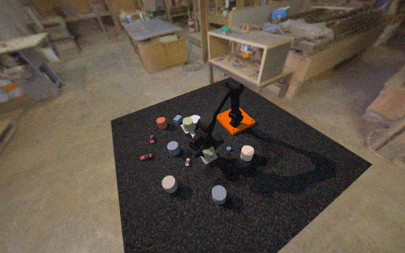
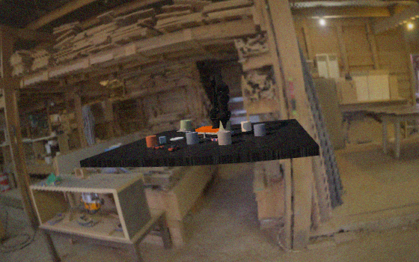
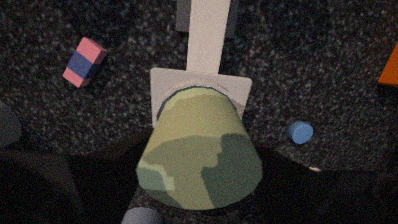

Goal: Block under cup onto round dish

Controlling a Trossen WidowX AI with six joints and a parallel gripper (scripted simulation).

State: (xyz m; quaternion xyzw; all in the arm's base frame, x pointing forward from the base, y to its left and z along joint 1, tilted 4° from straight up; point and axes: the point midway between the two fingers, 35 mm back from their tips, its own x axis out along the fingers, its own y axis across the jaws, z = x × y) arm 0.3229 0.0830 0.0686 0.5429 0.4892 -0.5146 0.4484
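My gripper tip is now 140 mm to the left of the balance, 20 mm above it and 10 mm past it. Round my gripper tip: grey block (10 mm below); then red-blue block (120 mm ahead, 60 mm to the right, 50 mm below); then beige cup (210 mm behind, 140 mm to the left, 20 mm below).
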